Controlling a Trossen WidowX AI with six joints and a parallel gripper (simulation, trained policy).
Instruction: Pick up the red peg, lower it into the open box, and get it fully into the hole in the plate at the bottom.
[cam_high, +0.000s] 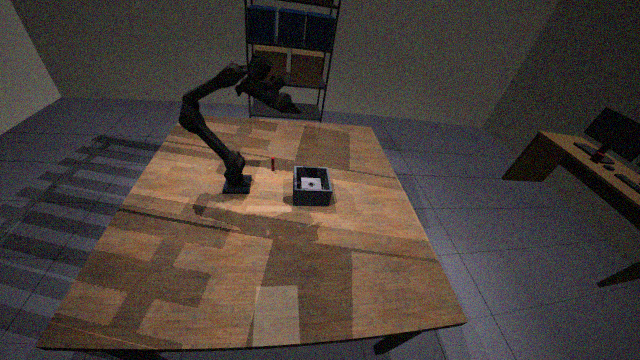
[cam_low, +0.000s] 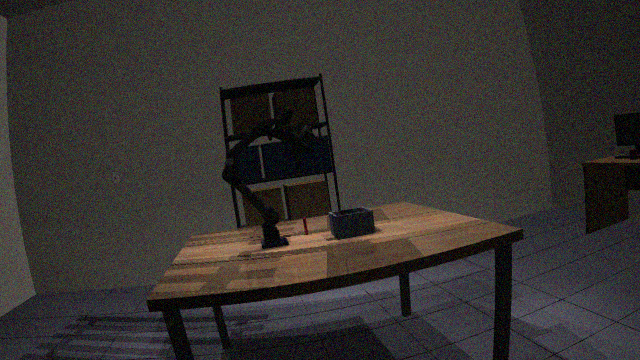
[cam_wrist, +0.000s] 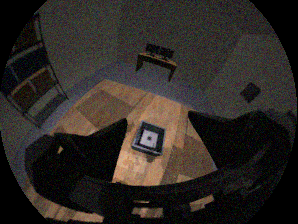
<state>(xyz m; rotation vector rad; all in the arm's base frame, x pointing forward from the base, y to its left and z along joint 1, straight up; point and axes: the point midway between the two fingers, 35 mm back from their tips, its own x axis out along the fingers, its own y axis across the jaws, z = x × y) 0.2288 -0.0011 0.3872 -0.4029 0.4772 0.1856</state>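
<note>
Right now my gripper tip is 35 cm above the red peg, 11 cm to the right of it and 9 cm past it. From my gripper tip the other things lie so: plate 34 cm below, 9 cm ahead, 5 cm to the right; dark box 36 cm below, 9 cm ahead, 5 cm to the right.
</note>
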